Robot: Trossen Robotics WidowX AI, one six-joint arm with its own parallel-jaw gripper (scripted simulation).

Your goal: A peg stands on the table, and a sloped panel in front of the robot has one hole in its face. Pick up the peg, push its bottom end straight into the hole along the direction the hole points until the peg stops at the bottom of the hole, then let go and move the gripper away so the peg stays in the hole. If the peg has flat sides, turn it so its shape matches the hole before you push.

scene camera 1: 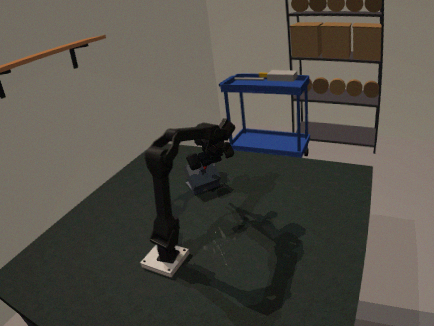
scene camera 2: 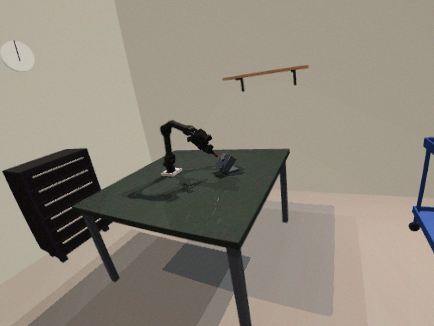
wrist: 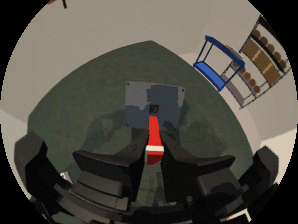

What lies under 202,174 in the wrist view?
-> My gripper.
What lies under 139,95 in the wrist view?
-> A sloped panel.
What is my gripper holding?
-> A red peg.
